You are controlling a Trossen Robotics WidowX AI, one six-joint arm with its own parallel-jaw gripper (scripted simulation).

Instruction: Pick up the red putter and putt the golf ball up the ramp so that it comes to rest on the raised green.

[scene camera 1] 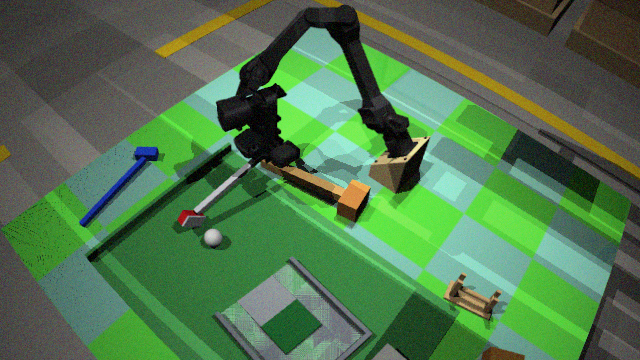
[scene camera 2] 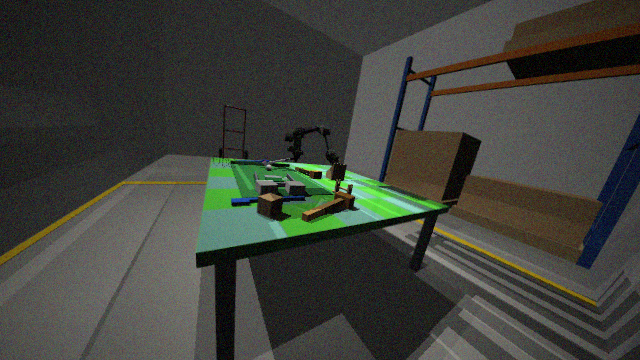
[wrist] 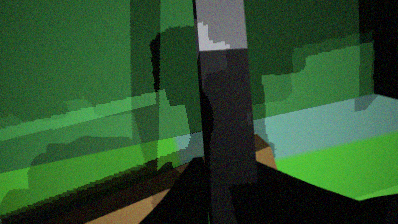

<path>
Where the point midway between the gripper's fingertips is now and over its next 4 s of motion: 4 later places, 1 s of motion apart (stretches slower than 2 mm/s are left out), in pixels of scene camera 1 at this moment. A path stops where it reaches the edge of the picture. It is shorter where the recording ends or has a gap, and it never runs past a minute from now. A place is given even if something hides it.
My gripper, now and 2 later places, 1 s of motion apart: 265, 160; 264, 160; 297, 176
</path>
